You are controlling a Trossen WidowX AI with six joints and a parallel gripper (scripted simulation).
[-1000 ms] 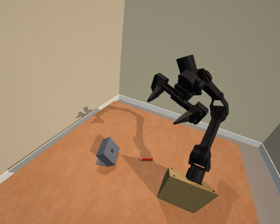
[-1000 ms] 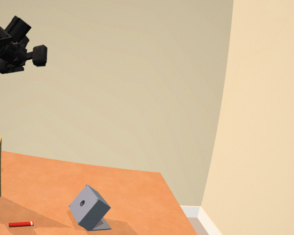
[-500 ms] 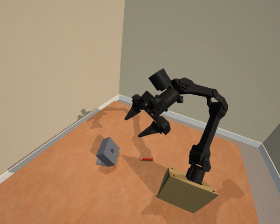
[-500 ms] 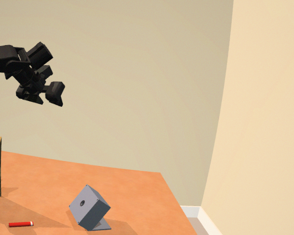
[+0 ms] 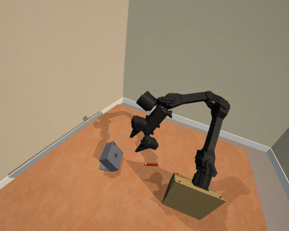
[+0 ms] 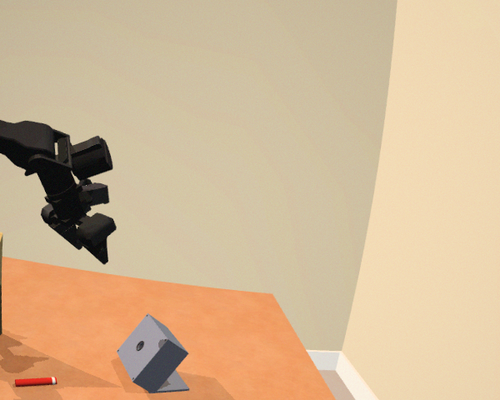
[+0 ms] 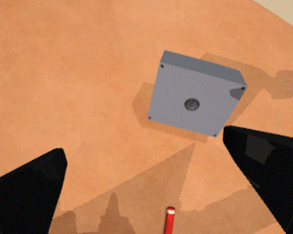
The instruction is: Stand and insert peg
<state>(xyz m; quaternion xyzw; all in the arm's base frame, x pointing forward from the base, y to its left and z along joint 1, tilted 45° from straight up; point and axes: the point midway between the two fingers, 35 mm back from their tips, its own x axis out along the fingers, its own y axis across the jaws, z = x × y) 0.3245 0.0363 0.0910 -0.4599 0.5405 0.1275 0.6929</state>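
Right now the red peg is 230 mm below my gripper tip, 100 mm to the right of it and 70 mm behind it. Round my gripper tip: grey sloped panel: 180 mm below, 130 mm ahead, 10 mm to the right.
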